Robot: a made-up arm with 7 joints. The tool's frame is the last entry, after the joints. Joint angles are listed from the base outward.
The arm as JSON. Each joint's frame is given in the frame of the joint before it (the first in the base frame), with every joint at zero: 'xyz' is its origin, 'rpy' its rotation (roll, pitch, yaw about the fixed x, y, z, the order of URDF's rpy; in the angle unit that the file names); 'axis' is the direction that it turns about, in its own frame. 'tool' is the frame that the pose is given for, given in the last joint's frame.
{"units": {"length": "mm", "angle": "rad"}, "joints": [
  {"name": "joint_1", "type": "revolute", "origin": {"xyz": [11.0, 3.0, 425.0], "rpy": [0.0, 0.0, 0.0]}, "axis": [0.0, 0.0, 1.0]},
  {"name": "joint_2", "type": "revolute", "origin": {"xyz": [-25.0, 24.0, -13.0], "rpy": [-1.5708, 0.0, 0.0]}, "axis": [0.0, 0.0, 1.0]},
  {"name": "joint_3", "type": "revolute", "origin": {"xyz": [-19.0, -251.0, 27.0], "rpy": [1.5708, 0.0, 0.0]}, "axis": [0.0, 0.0, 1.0]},
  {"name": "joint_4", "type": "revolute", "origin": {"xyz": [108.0, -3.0, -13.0], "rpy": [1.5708, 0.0, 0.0]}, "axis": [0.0, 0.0, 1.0]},
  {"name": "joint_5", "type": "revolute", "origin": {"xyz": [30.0, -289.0, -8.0], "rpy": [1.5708, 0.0, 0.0]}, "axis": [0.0, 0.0, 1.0]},
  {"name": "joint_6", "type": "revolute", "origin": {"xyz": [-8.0, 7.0, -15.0], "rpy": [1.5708, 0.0, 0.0]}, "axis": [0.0, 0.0, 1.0]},
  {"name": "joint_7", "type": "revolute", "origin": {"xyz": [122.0, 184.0, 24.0], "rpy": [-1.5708, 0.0, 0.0]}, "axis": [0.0, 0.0, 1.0]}
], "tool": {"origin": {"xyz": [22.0, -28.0, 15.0], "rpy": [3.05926, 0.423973, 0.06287]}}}
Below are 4 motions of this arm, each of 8 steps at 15 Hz.
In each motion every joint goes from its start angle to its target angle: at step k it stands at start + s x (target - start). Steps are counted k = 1, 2, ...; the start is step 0. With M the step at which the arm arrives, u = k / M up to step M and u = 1 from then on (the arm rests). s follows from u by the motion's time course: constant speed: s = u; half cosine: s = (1 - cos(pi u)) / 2; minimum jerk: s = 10 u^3 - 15 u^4 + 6 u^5.
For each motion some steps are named. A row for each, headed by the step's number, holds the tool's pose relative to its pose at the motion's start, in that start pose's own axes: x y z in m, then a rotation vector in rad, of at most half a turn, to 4 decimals.
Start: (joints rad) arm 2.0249 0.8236 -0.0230 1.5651 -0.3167 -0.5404 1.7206
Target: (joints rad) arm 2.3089 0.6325 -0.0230 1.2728 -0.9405 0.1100 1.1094
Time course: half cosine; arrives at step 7
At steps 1, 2, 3, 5, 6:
1: -0.0153 -0.0075 0.0030 -0.0105 0.0166 0.0728
2: -0.0554 -0.0313 0.0140 -0.0321 0.0643 0.2787
3: -0.1051 -0.0717 0.0355 -0.0442 0.1356 0.5807
5: -0.1695 -0.1699 0.0942 -0.0028 0.2838 1.2270
6: -0.1776 -0.2025 0.1143 0.0283 0.3281 1.4399

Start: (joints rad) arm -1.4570 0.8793 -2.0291 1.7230 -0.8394 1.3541 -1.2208
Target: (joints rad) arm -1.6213 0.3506 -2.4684 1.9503 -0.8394 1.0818 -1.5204
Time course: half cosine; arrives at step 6
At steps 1, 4, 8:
1: -0.0184 0.0002 -0.0158 0.0184 -0.0070 -0.0145
4: -0.2151 0.0772 -0.1784 0.2147 -0.0072 -0.1386
8: -0.2849 0.1385 -0.2285 0.2970 0.0190 -0.1660

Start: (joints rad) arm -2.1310 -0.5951 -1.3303 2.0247 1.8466 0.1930 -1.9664
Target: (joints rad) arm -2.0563 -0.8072 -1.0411 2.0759 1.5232 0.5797 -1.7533
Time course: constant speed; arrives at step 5
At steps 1, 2, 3, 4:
1: 0.0093 0.0297 -0.0119 0.0863 -0.0333 -0.0936
2: 0.0229 0.0587 -0.0214 0.1727 -0.0667 -0.1854
3: 0.0405 0.0863 -0.0282 0.2594 -0.1000 -0.2746
4: 0.0617 0.1120 -0.0325 0.3465 -0.1332 -0.3603

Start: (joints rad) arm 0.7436 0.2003 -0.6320 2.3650 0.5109 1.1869 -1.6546
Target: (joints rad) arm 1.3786 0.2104 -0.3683 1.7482 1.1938 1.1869 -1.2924
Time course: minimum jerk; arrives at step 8
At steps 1, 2, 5, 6, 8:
1: 0.0046 0.0044 -0.0060 0.0083 -0.0195 -0.0144
2: 0.0315 0.0296 -0.0366 0.0574 -0.1221 -0.0947
5: 0.2619 0.2494 -0.1403 0.5655 -0.6229 -0.7128
6: 0.3245 0.3173 -0.1332 0.7462 -0.6753 -0.8857
8: 0.3596 0.3586 -0.1222 0.8605 -0.6857 -0.9872

